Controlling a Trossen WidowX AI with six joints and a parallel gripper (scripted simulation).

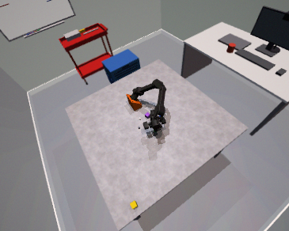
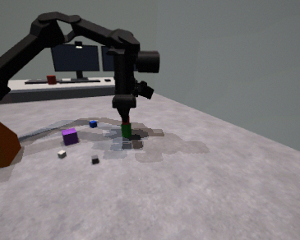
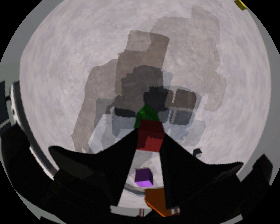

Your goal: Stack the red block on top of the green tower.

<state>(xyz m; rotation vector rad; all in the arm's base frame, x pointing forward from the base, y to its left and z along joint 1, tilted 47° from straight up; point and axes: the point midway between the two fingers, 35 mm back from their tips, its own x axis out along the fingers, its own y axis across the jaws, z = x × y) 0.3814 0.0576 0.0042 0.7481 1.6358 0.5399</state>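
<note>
Now: gripper tip right at the red block. Round my gripper tip: dark cube 10 cm behind, 12 cm to the right, 5 cm below; then purple block 18 cm behind, 1 cm to the left, 4 cm below; then blue block 11 cm behind, 12 cm to the left, 5 cm below.
</note>
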